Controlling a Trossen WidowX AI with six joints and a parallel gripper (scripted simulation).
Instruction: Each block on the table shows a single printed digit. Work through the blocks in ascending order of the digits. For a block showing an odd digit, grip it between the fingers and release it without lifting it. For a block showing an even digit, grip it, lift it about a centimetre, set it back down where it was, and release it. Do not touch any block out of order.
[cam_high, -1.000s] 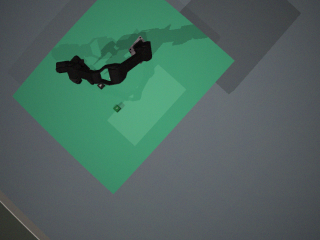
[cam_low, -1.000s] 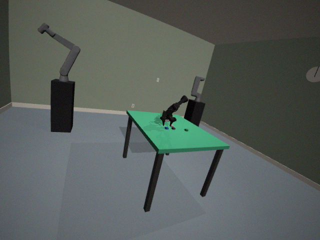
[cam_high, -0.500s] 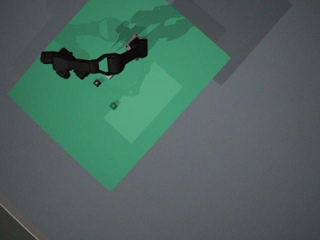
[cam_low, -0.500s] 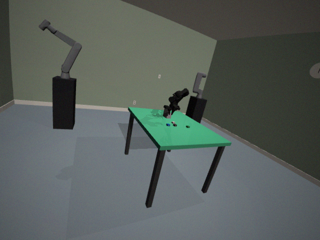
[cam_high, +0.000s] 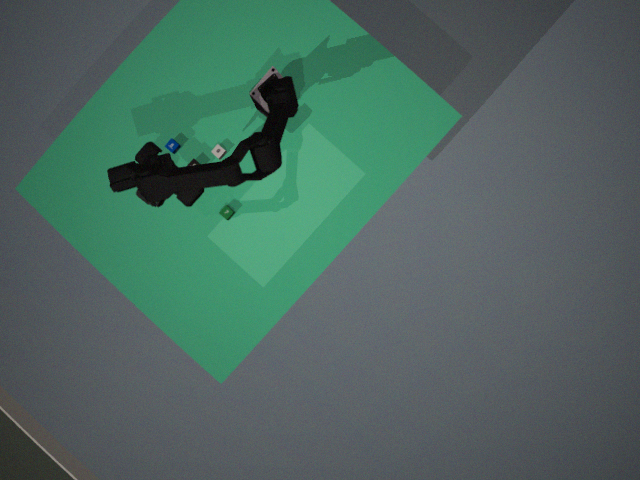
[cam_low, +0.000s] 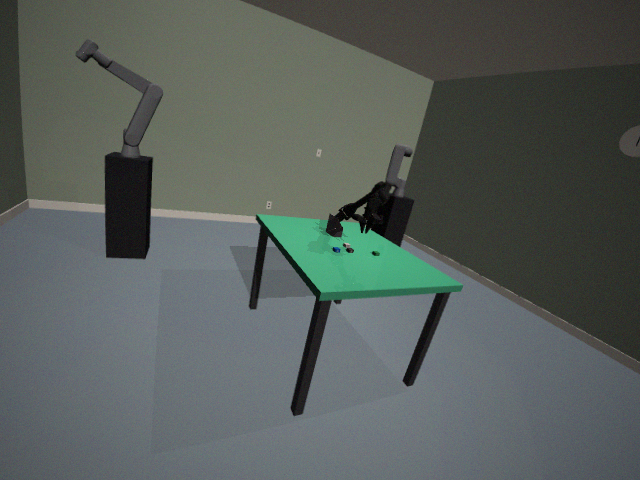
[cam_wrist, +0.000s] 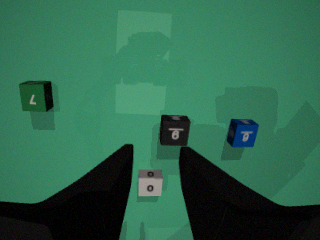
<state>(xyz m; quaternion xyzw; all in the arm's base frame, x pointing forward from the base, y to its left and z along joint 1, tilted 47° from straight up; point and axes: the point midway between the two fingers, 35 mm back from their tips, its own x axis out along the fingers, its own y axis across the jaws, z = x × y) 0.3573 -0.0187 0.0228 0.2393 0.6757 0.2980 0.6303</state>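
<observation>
Now: gripper tip 10 mm past the green block, 130 mm to the right of it and 120 mm above it. Also, from my gripper tip: white block 120 mm behind, 10 mm to the right, 120 mm below; then blue block 40 mm behind, 130 mm to the right, 120 mm below; then black block 40 mm behind, 40 mm to the right, 120 mm below.
</observation>
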